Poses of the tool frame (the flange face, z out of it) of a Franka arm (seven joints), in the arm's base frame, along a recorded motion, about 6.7 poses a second.
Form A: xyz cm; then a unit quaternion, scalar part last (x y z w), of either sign.
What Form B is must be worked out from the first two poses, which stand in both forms.
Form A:
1: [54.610, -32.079, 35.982, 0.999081, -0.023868, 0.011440, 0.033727]
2: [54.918, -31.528, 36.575, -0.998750, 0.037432, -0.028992, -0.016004]
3: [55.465, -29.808, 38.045, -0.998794, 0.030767, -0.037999, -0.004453]
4: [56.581, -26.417, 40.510, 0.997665, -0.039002, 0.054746, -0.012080]
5: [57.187, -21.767, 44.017, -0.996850, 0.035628, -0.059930, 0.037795]
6: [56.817, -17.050, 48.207, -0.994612, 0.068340, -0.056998, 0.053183]
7: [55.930, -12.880, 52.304, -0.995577, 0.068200, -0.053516, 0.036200]
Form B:
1:
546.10, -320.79, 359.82
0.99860, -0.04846, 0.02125
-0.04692, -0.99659, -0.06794
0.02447, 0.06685, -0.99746

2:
549.18, -315.28, 365.75
0.99552, -0.07570, 0.05671
-0.07384, -0.99669, -0.03414
0.05911, 0.02980, -0.99781

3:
554.65, -298.08, 380.45
0.99522, -0.06180, 0.07563
-0.06112, -0.99807, -0.01123
0.07618, 0.00656, -0.99707

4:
565.81, -264.17, 405.10
0.99096, -0.07650, 0.11018
-0.07914, -0.99667, 0.01983
0.10829, -0.02837, -0.99371

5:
571.87, -217.67, 440.17
0.99028, -0.06650, 0.12218
-0.07556, -0.99460, 0.07108
0.11679, -0.07962, -0.98996

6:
568.17, -170.50, 482.07
0.98416, -0.12988, 0.12065
-0.14201, -0.98500, 0.09800
0.10611, -0.11358, -0.98785

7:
559.30, -128.80, 523.04
0.98497, -0.13192, 0.11150
-0.13967, -0.98808, 0.06478
0.10162, -0.07938, -0.99165

